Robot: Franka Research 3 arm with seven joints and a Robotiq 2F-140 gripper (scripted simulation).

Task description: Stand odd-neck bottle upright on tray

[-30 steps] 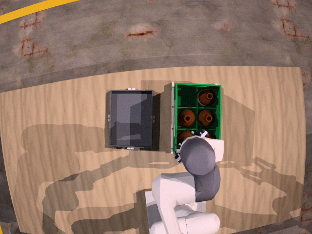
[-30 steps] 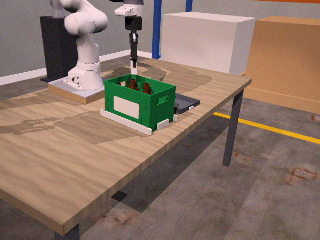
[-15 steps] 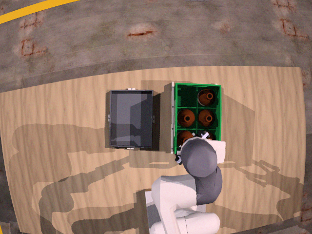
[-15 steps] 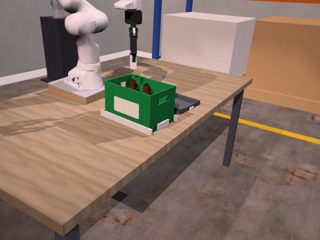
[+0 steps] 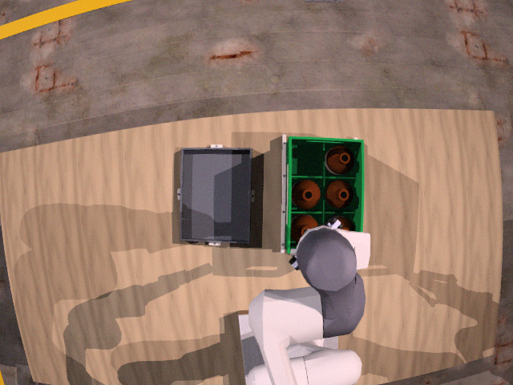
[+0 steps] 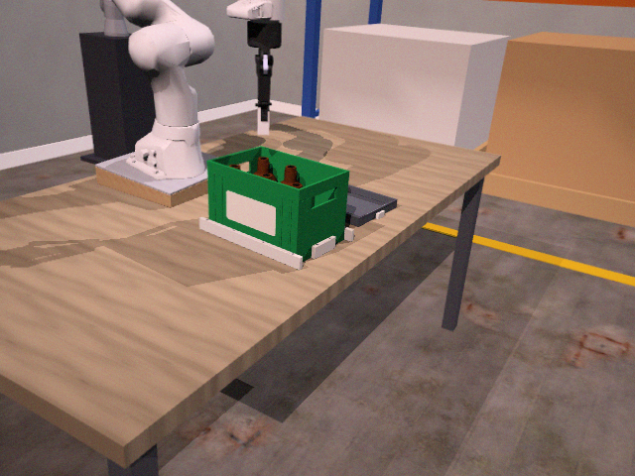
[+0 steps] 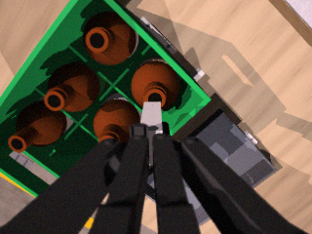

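My gripper is now 17 cm short of the brown bottle, 17 cm above it and 11 cm to the left of it. From my hand the other things lie so: dark grey tray: 24 cm below, 22 cm to the left, 11 cm ahead; green crate: 17 cm below, 8 cm ahead, 5 cm to the right.
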